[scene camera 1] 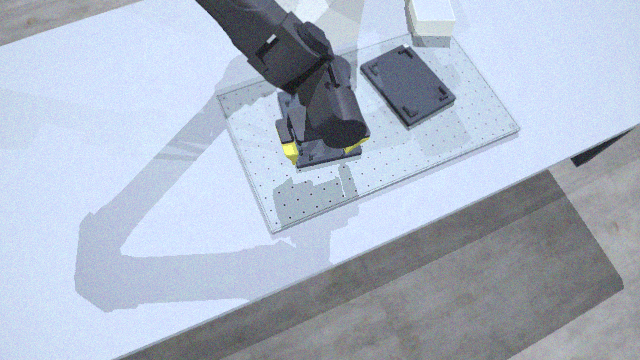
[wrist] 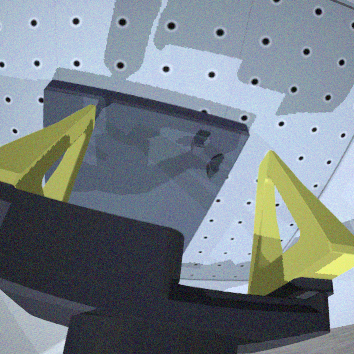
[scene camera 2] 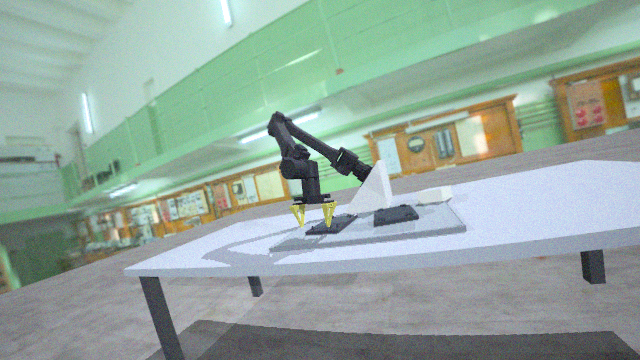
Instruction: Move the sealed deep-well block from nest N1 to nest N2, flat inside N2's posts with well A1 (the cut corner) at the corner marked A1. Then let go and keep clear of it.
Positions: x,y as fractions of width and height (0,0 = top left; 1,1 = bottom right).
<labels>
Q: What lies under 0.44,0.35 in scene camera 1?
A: The gripper.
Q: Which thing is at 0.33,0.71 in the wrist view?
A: The gripper.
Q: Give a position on a perforated plate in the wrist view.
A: At 0.79,0.21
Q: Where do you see a dark nest plate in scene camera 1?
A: At 0.64,0.25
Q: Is the gripper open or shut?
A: Open.
</labels>
